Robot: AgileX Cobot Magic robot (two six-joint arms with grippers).
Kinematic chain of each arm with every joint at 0, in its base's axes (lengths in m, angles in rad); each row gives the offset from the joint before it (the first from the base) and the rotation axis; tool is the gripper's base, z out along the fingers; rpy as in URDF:
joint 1: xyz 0 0 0.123 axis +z
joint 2: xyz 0 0 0 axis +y
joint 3: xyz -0.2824 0 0.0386 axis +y
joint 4: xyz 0.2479 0 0.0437 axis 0.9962 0 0.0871
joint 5: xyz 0 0 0 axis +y
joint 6: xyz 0.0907 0 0.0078 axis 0.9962 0 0.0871
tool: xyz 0 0 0 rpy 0 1.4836 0
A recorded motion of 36 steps. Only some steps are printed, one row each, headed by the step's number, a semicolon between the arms.
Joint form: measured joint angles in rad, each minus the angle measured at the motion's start. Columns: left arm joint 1, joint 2, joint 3, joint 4, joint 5, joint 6; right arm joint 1, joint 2, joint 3, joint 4, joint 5, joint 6.
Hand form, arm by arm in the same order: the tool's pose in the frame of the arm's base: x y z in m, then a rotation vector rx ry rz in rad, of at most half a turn. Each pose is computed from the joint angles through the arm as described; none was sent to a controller.
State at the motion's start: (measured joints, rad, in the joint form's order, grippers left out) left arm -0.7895 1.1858 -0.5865 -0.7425 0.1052 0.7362; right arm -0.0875 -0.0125 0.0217 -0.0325 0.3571 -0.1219
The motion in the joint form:
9: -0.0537 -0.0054 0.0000 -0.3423 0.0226 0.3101; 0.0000 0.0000 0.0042 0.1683 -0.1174 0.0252
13: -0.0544 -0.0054 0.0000 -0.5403 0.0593 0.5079; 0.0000 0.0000 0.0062 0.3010 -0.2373 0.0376
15: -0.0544 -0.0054 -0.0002 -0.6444 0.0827 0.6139; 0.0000 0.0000 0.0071 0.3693 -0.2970 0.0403
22: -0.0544 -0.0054 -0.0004 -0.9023 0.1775 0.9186; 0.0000 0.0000 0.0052 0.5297 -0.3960 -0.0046
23: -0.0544 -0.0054 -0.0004 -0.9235 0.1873 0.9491; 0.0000 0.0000 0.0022 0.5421 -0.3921 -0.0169
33: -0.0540 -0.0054 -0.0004 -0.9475 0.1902 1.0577; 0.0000 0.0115 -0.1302 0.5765 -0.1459 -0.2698
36: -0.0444 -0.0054 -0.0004 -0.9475 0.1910 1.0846; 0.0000 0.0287 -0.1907 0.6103 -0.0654 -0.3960
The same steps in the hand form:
9: 0.1482 -0.1819 0.2477 0.9276 1.9959 -0.6260; 0.0554 -0.0019 0.1835 0.0828 1.7325 -0.0106
13: 0.1451 -0.1849 0.2490 0.9516 1.9778 -0.6767; 0.0566 -0.0020 0.1938 0.1930 1.6038 0.0989
15: 0.1435 -0.1867 0.2503 0.9654 1.9609 -0.7075; 0.0567 -0.0031 0.1989 0.2498 1.5383 0.1474
22: 0.1375 -0.1929 0.2557 1.0433 1.8615 -0.7971; 0.0558 -0.0065 0.2078 0.3478 1.4257 0.2168
23: 0.1369 -0.1935 0.2564 1.0537 1.8469 -0.8030; 0.0557 -0.0064 0.2085 0.3469 1.4266 0.2180
33: 0.1371 -0.1937 0.2570 1.1213 1.7829 -0.7569; 0.0504 0.0056 0.2331 0.0930 1.5542 0.1279
36: 0.1388 -0.1925 0.2570 1.1342 1.7684 -0.7359; 0.0476 0.0102 0.2464 -0.0228 1.5776 0.0874

